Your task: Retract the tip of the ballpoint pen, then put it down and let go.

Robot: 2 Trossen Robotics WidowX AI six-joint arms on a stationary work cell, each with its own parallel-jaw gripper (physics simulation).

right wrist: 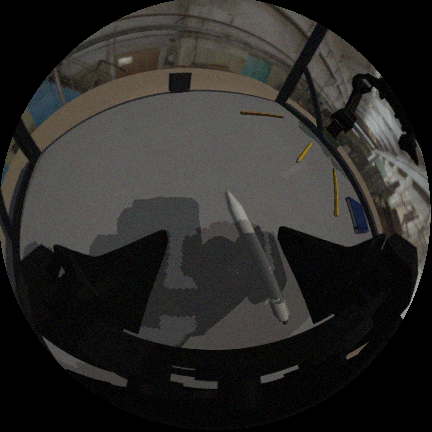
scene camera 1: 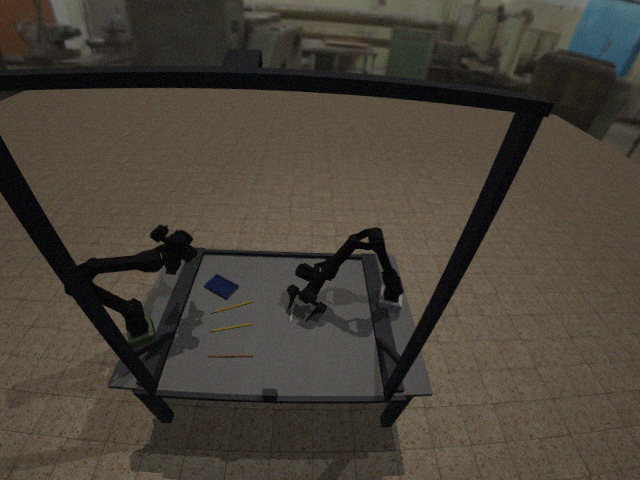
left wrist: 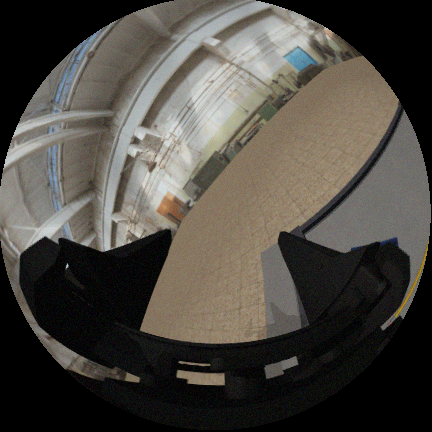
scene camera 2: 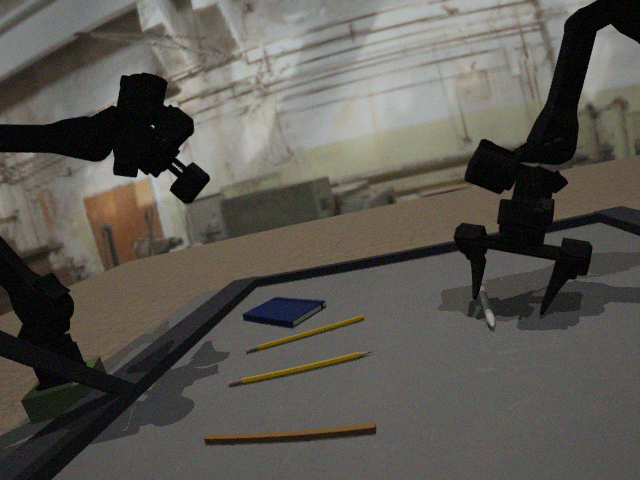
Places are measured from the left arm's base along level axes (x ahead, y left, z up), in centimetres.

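Where they show: left gripper, fingertip midpoint: (left wrist: 226,236) (scene camera 2: 174,163); right gripper, fingertip midpoint: (right wrist: 223,234) (scene camera 1: 297,315) (scene camera 2: 506,306); left arm's base at its link origin: (right wrist: 330,132) (scene camera 1: 139,329); right arm's base at its link origin: (scene camera 1: 391,295).
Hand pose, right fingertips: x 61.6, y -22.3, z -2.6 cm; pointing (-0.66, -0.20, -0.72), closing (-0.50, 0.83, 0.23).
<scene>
Things, the pixels of their top centre, and the offset from my right fingertips.
- grey ballpoint pen at its top centre: (right wrist: 267,261) (scene camera 2: 485,300) (scene camera 1: 292,308) dx +0.0, dy +4.4, dz -0.1 cm
- blue book at its top centre: (scene camera 2: 282,307) (right wrist: 360,215) (scene camera 1: 221,285) dx -23.5, dy +32.0, dz -0.2 cm
- thin orange-brown stick at its top centre: (scene camera 2: 284,433) (right wrist: 266,112) (scene camera 1: 230,355) dx -32.0, dy -3.9, dz -0.7 cm
The white and grey ballpoint pen (scene camera 1: 291,315) (scene camera 2: 486,311) (right wrist: 257,255) lies on the table under my right gripper. In the right wrist view its tapered end points up the picture and its other end lies near the gripper body. My right gripper (scene camera 1: 298,314) (scene camera 2: 508,306) (right wrist: 223,234) is open, pointing down, with its fingertips low above the table. The pen lies nearer the finger on the right of the right wrist view, with no grip on it. My left gripper (left wrist: 226,236) is open and empty, raised past the table's far left corner. Whether the pen's small writing point is out cannot be told.
A blue book (scene camera 1: 221,286) (scene camera 2: 281,311) (right wrist: 356,215), two yellow pencils (scene camera 1: 231,307) (scene camera 1: 230,327) (scene camera 2: 305,334) (scene camera 2: 299,368) and a thin orange-brown stick (scene camera 1: 230,355) (scene camera 2: 289,434) (right wrist: 261,114) lie on the picture-left half of the table in scene camera 1. Dark frame posts (scene camera 1: 478,227) stand at the sides.
</scene>
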